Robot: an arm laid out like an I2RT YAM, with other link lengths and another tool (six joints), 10 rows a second.
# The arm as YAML. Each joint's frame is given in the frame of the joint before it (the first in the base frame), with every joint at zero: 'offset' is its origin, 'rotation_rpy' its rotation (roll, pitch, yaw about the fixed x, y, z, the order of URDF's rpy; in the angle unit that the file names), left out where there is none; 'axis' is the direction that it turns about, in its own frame. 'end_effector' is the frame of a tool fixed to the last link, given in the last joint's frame.
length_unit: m
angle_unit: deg
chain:
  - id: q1
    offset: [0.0, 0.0, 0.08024]
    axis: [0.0, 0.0, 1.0]
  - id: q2
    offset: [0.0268, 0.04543, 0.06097]
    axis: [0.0, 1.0, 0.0]
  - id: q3
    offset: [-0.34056, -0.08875, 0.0]
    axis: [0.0, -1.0, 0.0]
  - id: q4
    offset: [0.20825, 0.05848, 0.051]
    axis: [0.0, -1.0, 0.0]
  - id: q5
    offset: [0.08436, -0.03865, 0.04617]
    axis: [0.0, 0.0, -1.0]
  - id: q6
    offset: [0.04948, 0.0, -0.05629]
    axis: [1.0, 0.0, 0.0]
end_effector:
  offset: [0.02, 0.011, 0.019]
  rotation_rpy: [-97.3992, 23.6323, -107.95]
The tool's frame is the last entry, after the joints.
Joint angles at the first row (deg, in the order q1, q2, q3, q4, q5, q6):
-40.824, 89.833, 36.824, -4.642, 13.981, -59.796
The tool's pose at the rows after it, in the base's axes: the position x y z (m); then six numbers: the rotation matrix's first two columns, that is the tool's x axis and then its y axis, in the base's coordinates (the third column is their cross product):
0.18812 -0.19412 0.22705 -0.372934 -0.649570 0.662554 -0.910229 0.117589 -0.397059
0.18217 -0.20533 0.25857 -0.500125 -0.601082 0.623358 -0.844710 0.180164 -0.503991
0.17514 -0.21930 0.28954 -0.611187 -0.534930 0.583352 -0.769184 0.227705 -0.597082
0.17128 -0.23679 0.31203 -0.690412 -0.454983 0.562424 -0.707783 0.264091 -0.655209
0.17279 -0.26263 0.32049 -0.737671 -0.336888 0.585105 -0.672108 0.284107 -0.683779
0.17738 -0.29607 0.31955 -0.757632 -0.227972 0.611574 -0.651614 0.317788 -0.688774
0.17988 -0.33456 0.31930 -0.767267 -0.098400 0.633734 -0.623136 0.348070 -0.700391
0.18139 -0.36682 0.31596 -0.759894 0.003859 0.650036 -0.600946 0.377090 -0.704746
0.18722 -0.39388 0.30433 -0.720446 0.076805 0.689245 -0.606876 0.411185 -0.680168
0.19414 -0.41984 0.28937 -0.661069 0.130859 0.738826 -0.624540 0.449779 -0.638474
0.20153 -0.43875 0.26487 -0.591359 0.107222 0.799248 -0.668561 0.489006 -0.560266
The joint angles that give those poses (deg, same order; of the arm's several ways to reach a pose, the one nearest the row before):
-42.379, 87.059, 38.872, -6.341, 12.091, -57.289
-45.484, 83.302, 42.728, -8.985, 9.998, -53.604
-48.840, 80.752, 46.906, -10.646, 8.607, -50.429
-51.434, 80.524, 50.794, -10.921, 9.434, -47.910
-53.054, 83.073, 53.003, -6.927, 14.170, -46.903
-54.746, 88.067, 56.029, -3.267, 19.088, -46.352
-56.753, 93.576, 59.964, 0.719, 24.558, -45.994
-58.245, 98.509, 63.750, 3.251, 29.203, -45.680
-58.623, 103.760, 67.369, 4.614, 34.487, -46.345
-58.797, 109.265, 71.618, 4.925, 39.778, -47.772
-58.888, 114.574, 75.211, 3.450, 42.232, -50.282

